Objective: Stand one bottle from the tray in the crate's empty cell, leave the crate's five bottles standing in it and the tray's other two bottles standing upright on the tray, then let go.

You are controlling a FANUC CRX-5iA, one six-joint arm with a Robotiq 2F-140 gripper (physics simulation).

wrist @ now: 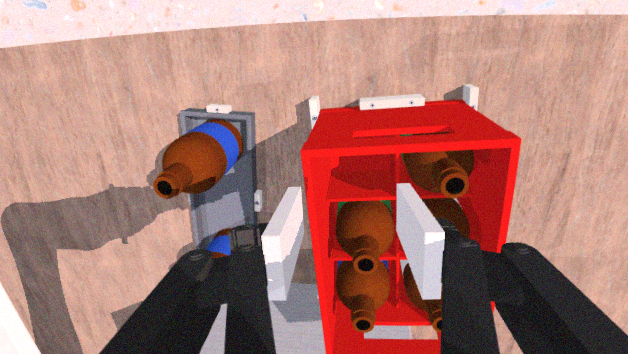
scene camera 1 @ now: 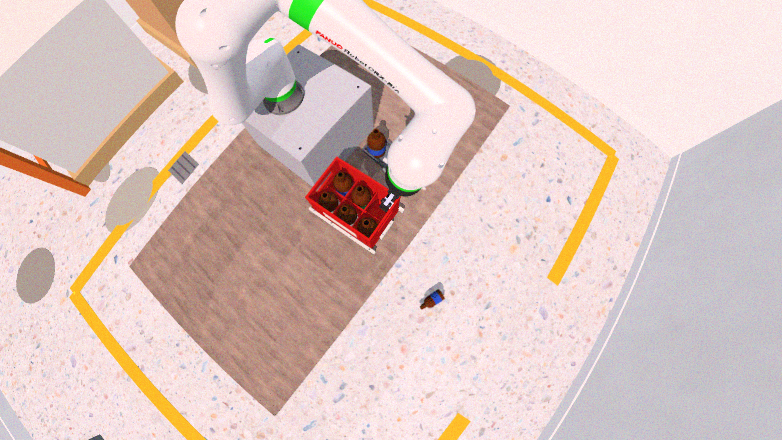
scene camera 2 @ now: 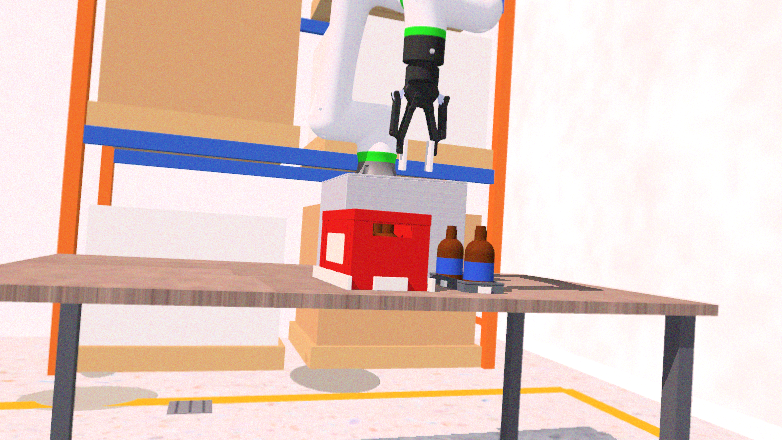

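Where they show: gripper, between the fingertips: (wrist: 349, 208) (scene camera 2: 415, 170); arm's base, origin of its link: (scene camera 1: 284, 97).
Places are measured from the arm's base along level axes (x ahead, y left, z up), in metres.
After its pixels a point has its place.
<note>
A brown bottle (scene camera 1: 433, 299) {y -0.130, x 0.936, z -0.969 m} with a blue label lies on its side on the floor, right of the table. The red crate (scene camera 1: 321, 177) {y -0.121, x 0.273, z -0.117 m} (scene camera 2: 391, 257) {y -0.096, x 0.541, z -0.219 m} (wrist: 315, 200) {y -0.016, x 0.481, z -0.124 m} holds five bottles; its empty cell (wrist: 360, 176) {y -0.061, x 0.447, z -0.264 m} is at the upper left in the wrist view. Two bottles stand upright on the grey tray (scene camera 2: 467, 286) {y 0.098, x 0.529, z -0.278 m} (wrist: 251, 150) {y 0.092, x 0.480, z -0.267 m}: the front one (scene camera 2: 479, 263) {y 0.131, x 0.518, z -0.223 m} (wrist: 197, 160) {y 0.127, x 0.499, z -0.175 m} and the rear one (scene camera 1: 376, 142) {y 0.129, x 0.316, z -0.174 m} (scene camera 2: 450, 257) {y 0.134, x 0.334, z -0.219 m} (wrist: 220, 246) {y 0.146, x 0.336, z -0.235 m}, partly hidden by a finger in the wrist view. My gripper (scene camera 2: 415, 159) {y -0.050, x 0.531, z -0.020 m} (wrist: 349, 208) {y -0.050, x 0.531, z -0.020 m} is open and empty, above the crate.
White locating blocks (wrist: 392, 102) {y -0.097, x 0.549, z -0.262 m} sit around the crate, and small ones (wrist: 258, 200) {y 0.092, x 0.396, z -0.277 m} beside the tray. The grey robot pedestal (scene camera 1: 311, 120) {y -0.010, x 0.151, z -0.001 m} (scene camera 2: 393, 191) {y -0.006, x 0.226, z -0.045 m} stands behind the crate. The wooden table's (scene camera 1: 235, 295) {y -0.680, x 0.245, z -0.292 m} right edge passes near the crate. A rack post (scene camera 2: 504, 109) stands behind.
</note>
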